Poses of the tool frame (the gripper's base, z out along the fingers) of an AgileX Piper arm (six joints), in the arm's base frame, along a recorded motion.
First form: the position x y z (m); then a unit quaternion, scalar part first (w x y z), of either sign.
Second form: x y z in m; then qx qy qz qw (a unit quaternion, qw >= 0). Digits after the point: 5 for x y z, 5 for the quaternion.
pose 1, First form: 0.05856, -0.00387, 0.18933, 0.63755, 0.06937, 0.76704, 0.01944
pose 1, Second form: 0.05856, -0.00387, 0.18933, 0.06937, 0.76704, 0.01944, 0.63755
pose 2, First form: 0.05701, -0.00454, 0.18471, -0.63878, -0.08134, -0.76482, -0.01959
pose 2, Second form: 0.05701, -0.00454, 0.18471, 0.08134, 0.76482, 0.01959, 0.63878
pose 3, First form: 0.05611, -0.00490, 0.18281, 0.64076, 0.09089, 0.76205, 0.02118
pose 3, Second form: 0.05611, -0.00490, 0.18281, 0.09089, 0.76205, 0.02118, 0.64076
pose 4, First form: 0.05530, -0.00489, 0.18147, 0.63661, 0.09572, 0.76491, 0.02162
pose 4, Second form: 0.05530, -0.00489, 0.18147, 0.09572, 0.76491, 0.02162, 0.63661
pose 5, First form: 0.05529, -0.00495, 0.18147, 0.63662, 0.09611, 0.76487, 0.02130
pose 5, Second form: 0.05529, -0.00495, 0.18147, 0.09611, 0.76487, 0.02130, 0.63662
